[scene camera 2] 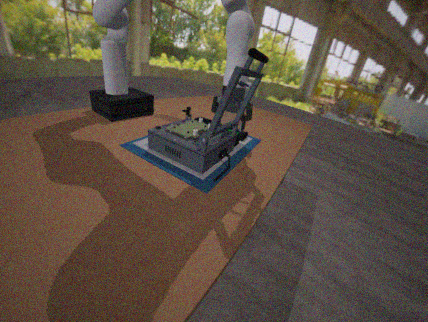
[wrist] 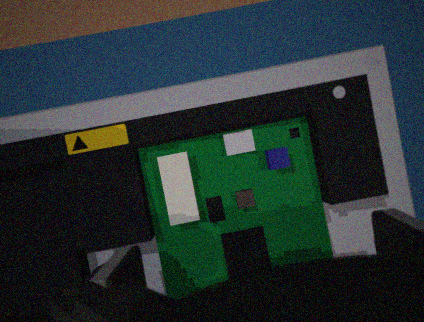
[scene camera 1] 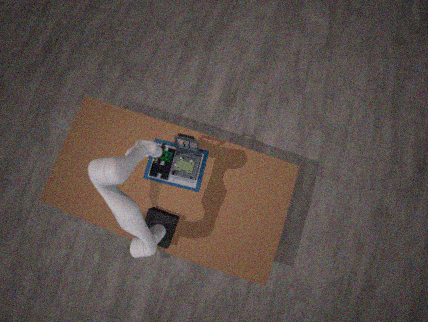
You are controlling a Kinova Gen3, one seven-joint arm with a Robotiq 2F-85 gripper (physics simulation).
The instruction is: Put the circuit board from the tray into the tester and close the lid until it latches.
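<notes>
The green circuit board lies in the black tray, left of the grey tester. My gripper is open and low over the tray, with a grey finger on either side of the board's near edge. I cannot tell if the fingers touch the board. The tester's lid stands raised, with its black handle on top. The tester's light green bed is uncovered. In scene camera 2 the lid hides most of the gripper.
Tray and tester stand on a grey plate on a blue mat on the brown table. The arm's black base sits at the table's near edge. A yellow label marks the tray.
</notes>
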